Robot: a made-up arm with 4 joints. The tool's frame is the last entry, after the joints. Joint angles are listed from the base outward. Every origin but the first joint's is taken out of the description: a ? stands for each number. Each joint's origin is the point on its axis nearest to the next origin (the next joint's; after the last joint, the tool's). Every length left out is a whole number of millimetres.
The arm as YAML. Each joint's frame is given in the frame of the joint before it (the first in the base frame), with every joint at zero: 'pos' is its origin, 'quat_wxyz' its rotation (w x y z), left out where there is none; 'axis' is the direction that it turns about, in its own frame. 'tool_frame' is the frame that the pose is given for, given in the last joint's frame.
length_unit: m
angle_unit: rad
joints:
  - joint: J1
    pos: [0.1, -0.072, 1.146]
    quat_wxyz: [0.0, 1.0, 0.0, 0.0]
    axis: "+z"
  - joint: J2
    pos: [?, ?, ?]
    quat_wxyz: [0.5, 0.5, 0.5, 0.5]
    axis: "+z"
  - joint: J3
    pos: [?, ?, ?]
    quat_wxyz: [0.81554, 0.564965, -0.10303, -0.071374]
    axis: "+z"
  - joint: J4
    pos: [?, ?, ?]
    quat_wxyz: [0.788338, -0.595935, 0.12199, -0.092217]
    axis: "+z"
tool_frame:
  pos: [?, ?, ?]
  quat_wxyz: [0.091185, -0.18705, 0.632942, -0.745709]
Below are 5 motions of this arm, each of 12 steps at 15 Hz.
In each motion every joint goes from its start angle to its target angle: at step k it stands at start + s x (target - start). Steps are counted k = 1, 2, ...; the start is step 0. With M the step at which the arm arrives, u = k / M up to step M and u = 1 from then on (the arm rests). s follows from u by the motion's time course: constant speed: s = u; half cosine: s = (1 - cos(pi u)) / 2; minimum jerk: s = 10 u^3 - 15 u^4 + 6 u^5.
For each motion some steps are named. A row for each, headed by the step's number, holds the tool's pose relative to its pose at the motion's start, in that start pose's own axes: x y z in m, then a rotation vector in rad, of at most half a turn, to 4 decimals.
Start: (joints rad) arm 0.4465 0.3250 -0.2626 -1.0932
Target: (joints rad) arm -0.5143 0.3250 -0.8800 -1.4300
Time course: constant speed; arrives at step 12
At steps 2, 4, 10, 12:
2: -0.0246 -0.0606 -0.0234 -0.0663 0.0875 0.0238
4: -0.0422 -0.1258 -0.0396 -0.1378 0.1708 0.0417
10: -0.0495 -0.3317 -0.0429 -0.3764 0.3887 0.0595
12: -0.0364 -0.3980 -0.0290 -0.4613 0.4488 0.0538

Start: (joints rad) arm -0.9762 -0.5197 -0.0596 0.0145
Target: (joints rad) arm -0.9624 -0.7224 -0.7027 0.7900
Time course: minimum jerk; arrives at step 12
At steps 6, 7, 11, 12:
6: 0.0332 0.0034 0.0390 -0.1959 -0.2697 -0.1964
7: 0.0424 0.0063 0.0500 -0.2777 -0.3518 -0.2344
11: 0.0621 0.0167 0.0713 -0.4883 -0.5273 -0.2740
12: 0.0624 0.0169 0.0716 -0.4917 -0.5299 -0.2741

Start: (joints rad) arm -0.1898 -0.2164 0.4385 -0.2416
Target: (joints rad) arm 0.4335 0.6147 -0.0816 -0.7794
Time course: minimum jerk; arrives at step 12
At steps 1, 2, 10, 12:
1: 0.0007 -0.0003 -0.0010 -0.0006 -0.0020 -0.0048
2: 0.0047 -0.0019 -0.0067 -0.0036 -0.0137 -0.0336
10: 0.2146 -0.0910 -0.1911 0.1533 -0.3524 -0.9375
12: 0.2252 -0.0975 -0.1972 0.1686 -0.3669 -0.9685

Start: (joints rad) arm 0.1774 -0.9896 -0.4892 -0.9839
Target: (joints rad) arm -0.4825 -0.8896 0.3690 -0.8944
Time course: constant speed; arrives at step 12
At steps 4, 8, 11, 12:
4: 0.0290 -0.0019 -0.0904 -0.2607 -0.2569 0.2351
8: 0.0718 -0.0225 -0.1771 -0.5624 -0.4667 0.4692
11: 0.1130 -0.0510 -0.2358 -0.8130 -0.5862 0.6430
12: 0.1284 -0.0630 -0.2535 -0.9008 -0.6176 0.7003

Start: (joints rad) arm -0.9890 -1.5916 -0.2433 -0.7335
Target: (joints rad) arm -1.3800 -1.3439 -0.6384 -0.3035
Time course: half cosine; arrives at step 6
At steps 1, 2, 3, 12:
1: 0.0045 0.0046 -0.0124 0.0027 -0.0529 -0.0296
2: 0.0178 0.0153 -0.0459 0.0076 -0.1992 -0.1073
3: 0.0382 0.0257 -0.0906 0.0086 -0.4027 -0.2060
12: 0.0851 0.0329 -0.1757 -0.0059 -0.8182 -0.3789

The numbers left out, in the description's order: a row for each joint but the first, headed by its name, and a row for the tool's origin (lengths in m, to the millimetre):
J2: -0.381 -0.162 0.0
J3: 0.287 -0.16 0.0
J4: 0.007 -0.039 0.0
tool: -0.074 -0.025 0.0

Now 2 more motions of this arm.
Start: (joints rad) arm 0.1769 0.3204 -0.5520 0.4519
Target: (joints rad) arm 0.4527 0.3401 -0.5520 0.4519
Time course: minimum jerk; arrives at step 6
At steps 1, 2, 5, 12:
1: 0.0007 0.0031 -0.0019 -0.0059 -0.0027 -0.0073
2: 0.0048 0.0182 -0.0116 -0.0349 -0.0163 -0.0434
5: 0.0292 0.0778 -0.0578 -0.1615 -0.0760 -0.1982
12: 0.0306 0.0803 -0.0601 -0.1675 -0.0789 -0.2054

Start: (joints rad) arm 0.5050 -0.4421 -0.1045 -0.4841
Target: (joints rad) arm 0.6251 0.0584 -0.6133 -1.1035
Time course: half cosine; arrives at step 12
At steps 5, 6, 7, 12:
5: 0.0136 -0.0151 -0.0550 0.1036 0.1097 -0.1970
6: 0.0196 -0.0178 -0.0747 0.1546 0.1538 -0.2582
7: 0.0264 -0.0190 -0.0944 0.2127 0.2007 -0.3141
12: 0.0506 -0.0140 -0.1495 0.4143 0.3479 -0.4382

